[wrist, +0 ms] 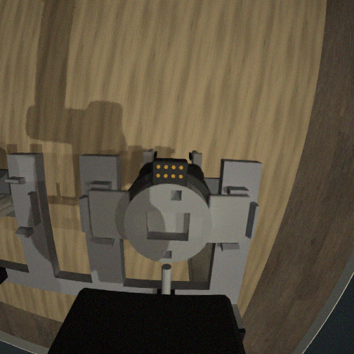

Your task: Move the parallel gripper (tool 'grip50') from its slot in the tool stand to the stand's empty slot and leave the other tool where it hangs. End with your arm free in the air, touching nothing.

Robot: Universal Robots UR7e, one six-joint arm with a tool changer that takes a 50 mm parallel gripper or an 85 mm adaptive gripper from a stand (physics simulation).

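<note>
The parallel gripper [173,155] hangs in the right-hand slot of the tool stand [241,172]. Its round grey coupling plate [137,215] faces up, with side plates over the two posts and a black contact block with gold pins at its far edge. Its two fingertips stand apart beyond the block, with nothing seen between them, so it is open. The arm's black end [155,320] is at the bottom of the view, apart from the coupling plate, and carries no tool. The slot to the left, between two posts, is empty. Most of the gripper's body is hidden under its plate.
Part of a grey object [5,206] shows at the left edge, beyond the empty slot; too little shows to name it. A thin pale peg [166,279] stands out by the arm's black end. Shadows of the arm and stand fall across the wooden surface. A darker wooden border curves along the right.
</note>
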